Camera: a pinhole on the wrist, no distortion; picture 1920 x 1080 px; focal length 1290.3 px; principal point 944.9 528.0 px. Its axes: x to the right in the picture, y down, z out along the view. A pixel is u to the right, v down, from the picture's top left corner.
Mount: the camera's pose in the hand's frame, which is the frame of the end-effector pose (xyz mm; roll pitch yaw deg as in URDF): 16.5 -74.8 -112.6 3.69 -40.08 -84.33
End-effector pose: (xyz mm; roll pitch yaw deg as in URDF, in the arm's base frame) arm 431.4 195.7 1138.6 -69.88 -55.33 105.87
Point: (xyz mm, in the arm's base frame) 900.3 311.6 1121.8
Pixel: behind the camera
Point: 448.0 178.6 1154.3
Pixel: 1334 490
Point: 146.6 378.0 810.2
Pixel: 189 374
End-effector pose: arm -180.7 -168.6 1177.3 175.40 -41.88 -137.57
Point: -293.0 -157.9 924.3
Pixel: 1336 218
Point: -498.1 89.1 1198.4
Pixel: 187 883
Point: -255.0 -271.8 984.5
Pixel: 1808 386
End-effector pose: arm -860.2 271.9 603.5 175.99 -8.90 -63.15
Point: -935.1 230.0 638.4
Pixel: 410 677
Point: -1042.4 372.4 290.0
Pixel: outside the picture
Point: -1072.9 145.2 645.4
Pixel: 62 794
